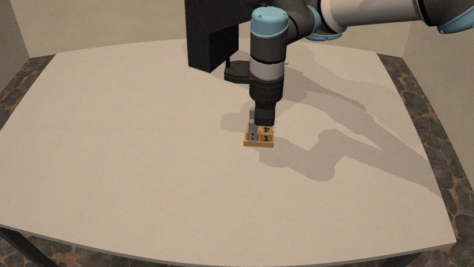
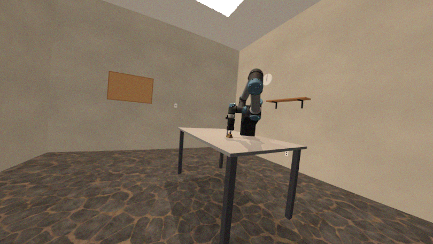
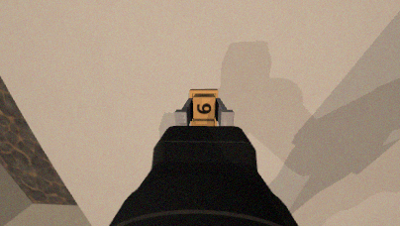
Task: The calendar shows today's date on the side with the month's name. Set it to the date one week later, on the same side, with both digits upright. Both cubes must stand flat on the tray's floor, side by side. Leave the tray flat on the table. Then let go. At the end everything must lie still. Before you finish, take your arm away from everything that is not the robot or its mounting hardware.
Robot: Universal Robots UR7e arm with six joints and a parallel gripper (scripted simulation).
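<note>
The cube is 1 cm below my hand. The rest, counted from my hand: orange tray: 3 cm below, 2 cm to the left.
</note>
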